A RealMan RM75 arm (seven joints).
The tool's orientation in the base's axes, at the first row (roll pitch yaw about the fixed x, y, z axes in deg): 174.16, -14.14, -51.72
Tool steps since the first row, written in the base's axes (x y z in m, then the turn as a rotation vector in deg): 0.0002, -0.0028, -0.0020, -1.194, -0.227, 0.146; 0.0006, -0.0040, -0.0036, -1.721, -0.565, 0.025; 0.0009, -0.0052, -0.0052, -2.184, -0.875, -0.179; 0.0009, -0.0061, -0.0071, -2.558, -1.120, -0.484; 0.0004, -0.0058, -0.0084, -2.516, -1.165, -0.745; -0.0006, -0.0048, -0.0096, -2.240, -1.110, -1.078; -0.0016, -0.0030, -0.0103, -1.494, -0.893, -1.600; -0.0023, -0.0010, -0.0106, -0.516, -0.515, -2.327; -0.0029, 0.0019, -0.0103, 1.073, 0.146, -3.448; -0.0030, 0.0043, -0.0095, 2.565, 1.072, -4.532; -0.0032, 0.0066, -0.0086, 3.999, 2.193, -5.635; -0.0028, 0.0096, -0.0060, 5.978, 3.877, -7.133; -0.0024, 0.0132, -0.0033, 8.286, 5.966, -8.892
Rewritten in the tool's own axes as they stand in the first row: 0.0018, 0.0013, 0.0027, -0.509, 1.101, -0.168; 0.0025, 0.0016, 0.0045, -0.598, 1.710, -0.002; 0.0032, 0.0019, 0.0064, -0.690, 2.244, 0.240; 0.0034, 0.0022, 0.0085, -0.802, 2.658, 0.570; 0.0026, 0.0023, 0.0096, -0.807, 2.625, 0.837; 0.0009, 0.0024, 0.0104, -0.764, 2.340, 1.163; -0.0012, 0.0020, 0.0106, -0.609, 1.565, 1.665; -0.0032, 0.0014, 0.0103, -0.486, 0.489, 2.339; -0.0057, 0.0002, 0.0092, -0.309, -1.282, 3.365; -0.0074, -0.0011, 0.0079, -0.382, -3.129, 4.281; -0.0090, -0.0022, 0.0064, -0.644, -5.049, 5.162; -0.0105, -0.0041, 0.0032, -1.103, -7.778, 6.320; -0.0123, -0.0063, -0.0003, -1.736, -11.036, 7.649
